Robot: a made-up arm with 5 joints.
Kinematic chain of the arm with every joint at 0, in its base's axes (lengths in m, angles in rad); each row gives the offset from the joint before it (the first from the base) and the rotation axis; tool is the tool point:
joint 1: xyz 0 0 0.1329 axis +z
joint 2: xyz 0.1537 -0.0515 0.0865 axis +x
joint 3: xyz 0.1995 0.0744 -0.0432 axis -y
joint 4: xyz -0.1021 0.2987 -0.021 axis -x
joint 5: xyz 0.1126 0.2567 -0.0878 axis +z
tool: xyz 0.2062 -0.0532 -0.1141
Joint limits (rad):
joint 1: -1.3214..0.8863
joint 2: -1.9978..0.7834
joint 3: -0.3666..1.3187
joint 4: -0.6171..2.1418
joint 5: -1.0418..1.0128
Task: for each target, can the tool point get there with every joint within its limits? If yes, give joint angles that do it. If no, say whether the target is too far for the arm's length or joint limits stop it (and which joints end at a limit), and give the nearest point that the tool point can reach.
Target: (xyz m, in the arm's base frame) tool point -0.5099 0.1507 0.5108
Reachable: no: joint limits stop it (at a limit: joint 1, joint 2, joint 3, joint 5) | nearest point -0.1451 0.5688 0.3940 | short by 0.567 m
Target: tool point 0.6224 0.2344 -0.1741
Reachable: yes | joints 0.0782 -0.1602 0.1900 1.1680 0.3529
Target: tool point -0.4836 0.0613 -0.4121
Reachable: no: joint limits stop it (at a limit: joint 1, joint 3, joint 5) | nearest point -0.3280 -0.4340 -0.3672 | short by 0.521 m
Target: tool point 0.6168 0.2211 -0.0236
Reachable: yes | joints -0.1248 0.2009 0.0767 1.0381 -0.1006
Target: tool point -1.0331 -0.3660 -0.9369
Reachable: no: too far | nearest point -0.4864 -0.5556 -0.3999 | short by 0.789 m
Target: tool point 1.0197 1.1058 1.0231
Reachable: no: too far | nearest point 0.5883 0.6380 0.6789 | short by 0.723 m
